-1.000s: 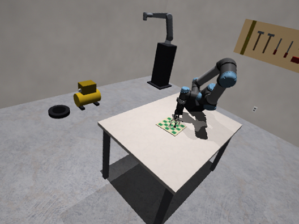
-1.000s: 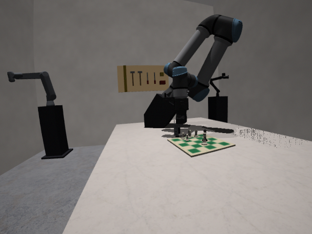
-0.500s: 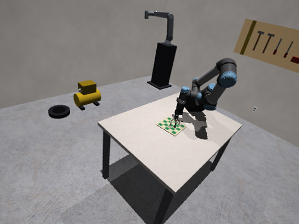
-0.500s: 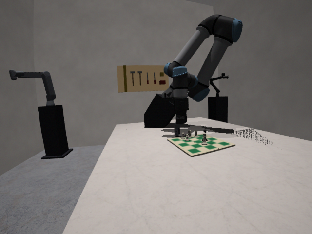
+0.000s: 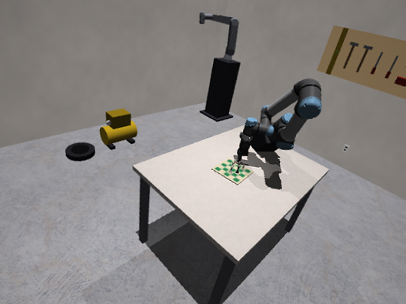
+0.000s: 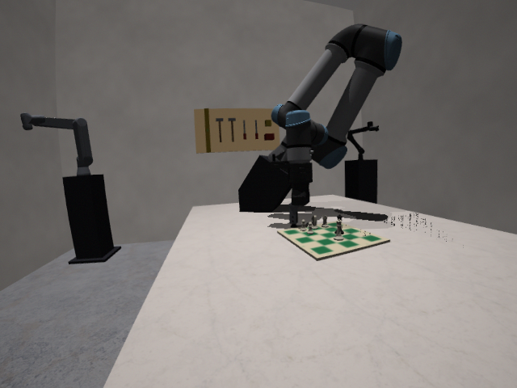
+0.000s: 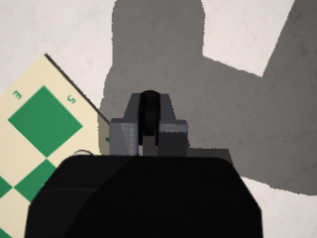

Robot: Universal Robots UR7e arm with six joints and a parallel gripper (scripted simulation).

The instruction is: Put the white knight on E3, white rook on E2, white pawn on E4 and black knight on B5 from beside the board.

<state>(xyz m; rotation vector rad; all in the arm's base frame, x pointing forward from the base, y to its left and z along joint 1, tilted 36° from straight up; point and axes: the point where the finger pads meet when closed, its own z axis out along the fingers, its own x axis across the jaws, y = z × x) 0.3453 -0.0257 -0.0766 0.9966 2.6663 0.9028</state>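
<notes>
Right now the cream chessboard is 13 cm ahead of my hand, 5 cm to the left of it and 3 cm below it.
</notes>
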